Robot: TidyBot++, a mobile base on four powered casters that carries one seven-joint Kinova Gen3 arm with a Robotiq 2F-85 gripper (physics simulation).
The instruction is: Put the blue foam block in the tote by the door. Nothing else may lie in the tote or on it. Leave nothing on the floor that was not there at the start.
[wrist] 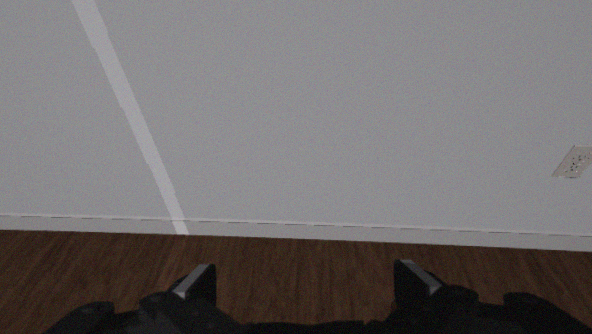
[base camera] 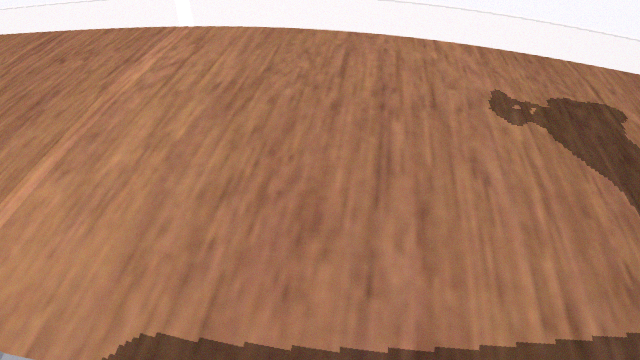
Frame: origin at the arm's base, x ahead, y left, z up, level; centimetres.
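Seen in the pictures: gripper, fingertip midpoint: (wrist: 305, 281).
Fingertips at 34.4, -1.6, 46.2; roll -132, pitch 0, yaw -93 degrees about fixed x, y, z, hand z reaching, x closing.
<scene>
A point is followed by its place in that frame, as x, y, z.
My gripper (wrist: 305, 281) {34.4, -1.6, 46.2} is open, its two fingers wide apart at the bottom of the wrist view, with wood floor showing between them. It points toward the foot of a wall. The blue foam block, the tote and the door do not show in either view.
A pale wall (wrist: 310, 110) {97.4, -8.4, 16.0} with a white baseboard (wrist: 310, 232) {96.0, -8.6, -35.4} (base camera: 320, 17) {97.6, 3.1, -36.5} runs across ahead. An outlet plate (wrist: 574, 162) {88.0, -79.9, 0.4} is on the wall at the right. A bright strip of light (wrist: 130, 110) {103.5, 39.9, 15.1} slants down the wall. The arm's shadow (base camera: 585, 125) {60.9, -48.4, -39.6} lies on the wood floor (base camera: 300, 200) {40.8, 3.5, -39.6} at the right.
</scene>
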